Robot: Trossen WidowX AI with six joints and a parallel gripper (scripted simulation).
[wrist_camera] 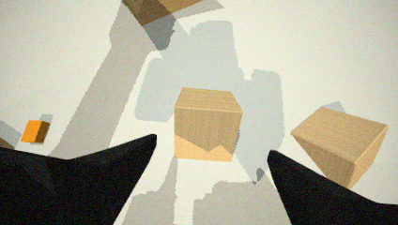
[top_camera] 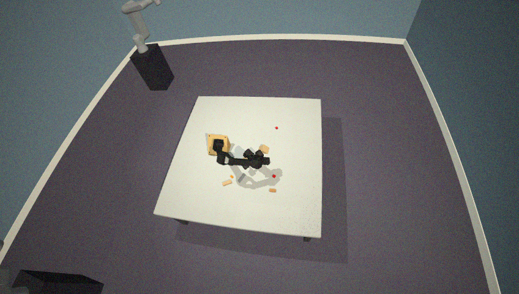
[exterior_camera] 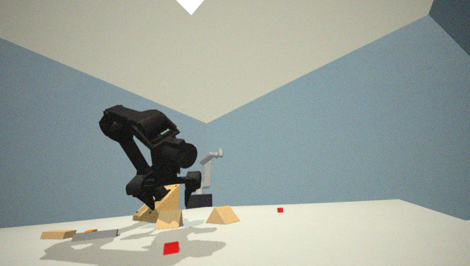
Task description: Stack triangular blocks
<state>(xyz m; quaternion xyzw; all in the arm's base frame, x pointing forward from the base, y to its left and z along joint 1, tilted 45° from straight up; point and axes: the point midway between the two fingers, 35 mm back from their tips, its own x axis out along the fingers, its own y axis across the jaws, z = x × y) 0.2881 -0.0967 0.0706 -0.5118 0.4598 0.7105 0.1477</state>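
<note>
Now: gripper tip 13 cm to the right of the light wooden triangular block, 9 cm short of it and 3 cm above it. The rest, counted from my gripper tip: grey bar (15 cm to the right, 4 cm below, 4 cm behind); then small orange piece (15 cm to the right, 13 cm behind, 5 cm below); then tan block (21 cm to the right, 15 cm behind, 4 cm below).
</note>
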